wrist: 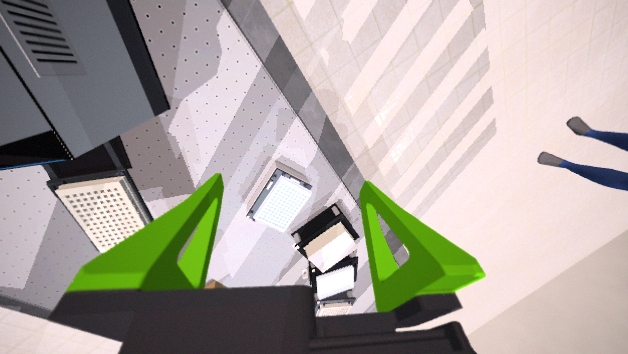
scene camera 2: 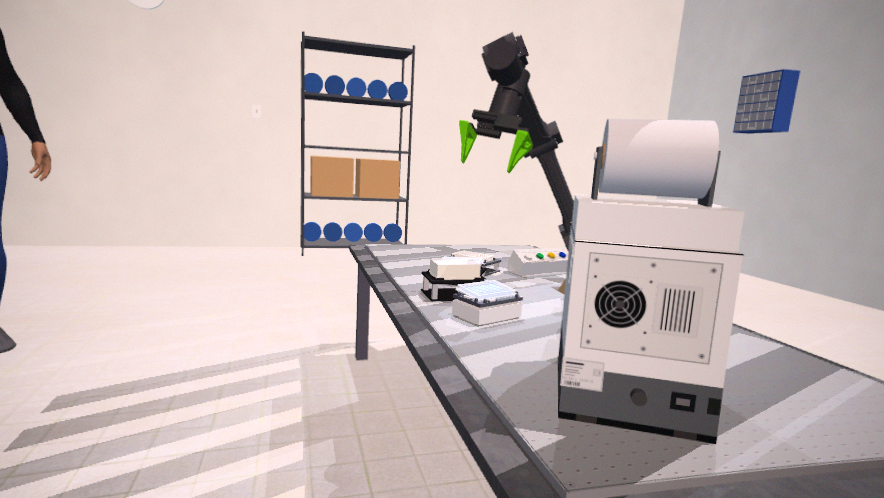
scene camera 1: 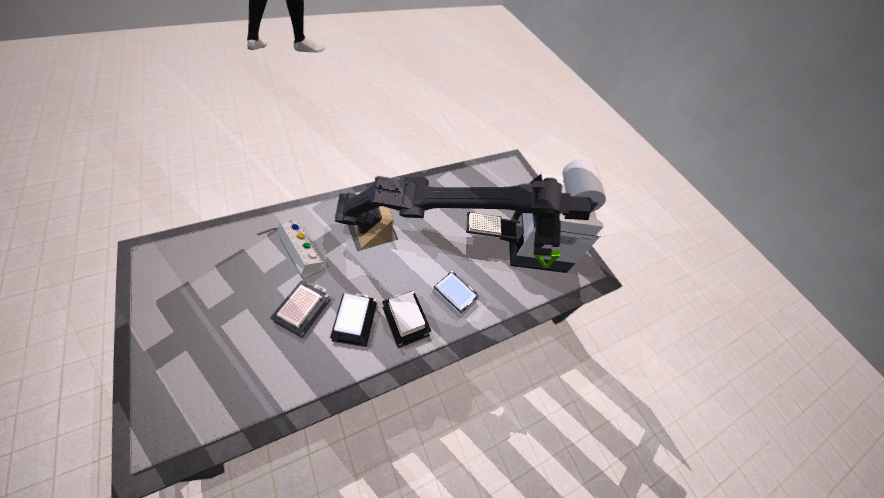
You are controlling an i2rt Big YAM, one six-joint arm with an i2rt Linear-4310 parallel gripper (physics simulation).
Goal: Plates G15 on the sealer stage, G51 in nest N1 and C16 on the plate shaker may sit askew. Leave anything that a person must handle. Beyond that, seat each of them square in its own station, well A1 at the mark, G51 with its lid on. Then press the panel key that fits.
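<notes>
My gripper (scene camera 1: 548, 259) (scene camera 2: 486, 167) (wrist: 296, 183) is open and empty, high above the table by the sealer. A cream plate (scene camera 1: 484, 223) (wrist: 100, 210) lies on the sealer's extended stage; the left finger partly covers it in the wrist view. A pale blue plate (scene camera 1: 456, 291) (scene camera 2: 486, 290) (wrist: 284, 201) lies on a light box-shaped station. A cream, thick plate or lidded plate (scene camera 1: 407, 313) (scene camera 2: 455, 267) (wrist: 329, 246) on a black nest looks slightly turned. A white-topped plate (scene camera 1: 353, 314) (wrist: 335, 281) lies on another black nest. Plate labels and A1 marks are unreadable.
A pinkish plate (scene camera 1: 301, 304) lies on a dark station. The key panel (scene camera 1: 301, 248) (scene camera 2: 536, 264) has blue, yellow, green and white keys. The tall sealer (scene camera 2: 655, 296) carries a large white roll (scene camera 1: 583, 181) (scene camera 2: 660, 157). A person's legs (scene camera 1: 276, 21) show beyond the table.
</notes>
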